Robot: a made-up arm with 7 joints. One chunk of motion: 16 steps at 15 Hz.
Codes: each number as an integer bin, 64 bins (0 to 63) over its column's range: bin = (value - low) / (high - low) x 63, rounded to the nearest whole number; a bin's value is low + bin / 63 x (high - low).
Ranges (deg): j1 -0.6..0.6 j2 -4..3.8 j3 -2.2..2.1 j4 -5.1..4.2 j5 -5.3..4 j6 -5.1..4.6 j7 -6..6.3
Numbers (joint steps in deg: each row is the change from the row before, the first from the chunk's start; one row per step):
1: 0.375 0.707 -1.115 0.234 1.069 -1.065 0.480
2: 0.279 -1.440 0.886 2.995 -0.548 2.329 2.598
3: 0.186 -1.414 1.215 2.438 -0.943 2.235 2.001
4: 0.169 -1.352 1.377 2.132 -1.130 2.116 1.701
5: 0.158 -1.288 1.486 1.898 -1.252 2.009 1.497
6: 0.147 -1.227 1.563 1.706 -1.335 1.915 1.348
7: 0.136 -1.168 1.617 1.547 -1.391 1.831 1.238
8: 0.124 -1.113 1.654 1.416 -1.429 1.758 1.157
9: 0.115 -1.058 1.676 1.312 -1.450 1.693 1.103
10: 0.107 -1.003 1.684 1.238 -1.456 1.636 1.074
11: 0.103 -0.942 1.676 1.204 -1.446 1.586 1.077
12: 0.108 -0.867 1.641 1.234 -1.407 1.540 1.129
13: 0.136 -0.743 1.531 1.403 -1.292 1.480 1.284
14: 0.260 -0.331 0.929 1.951 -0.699 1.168 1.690
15: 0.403 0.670 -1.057 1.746 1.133 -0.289 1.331
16: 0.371 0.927 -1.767 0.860 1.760 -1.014 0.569
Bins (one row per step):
1: 51 38 16 36 43 26 33
2: 46 21 45 55 32 48 44
3: 41 21 50 51 30 48 41
4: 40 21 52 49 28 47 39
5: 40 22 54 47 27 46 38
6: 39 22 55 46 27 46 38
7: 39 23 56 45 26 45 37
8: 38 23 56 44 26 45 37
9: 38 24 57 43 26 44 36
10: 37 24 57 43 26 44 36
11: 37 25 57 43 26 43 36
12: 37 25 56 43 26 43 37
13: 39 26 55 44 27 43 37
14: 45 30 46 48 31 41 39
15: 53 38 17 46 44 31 38
16: 51 40 6 40 48 27 34

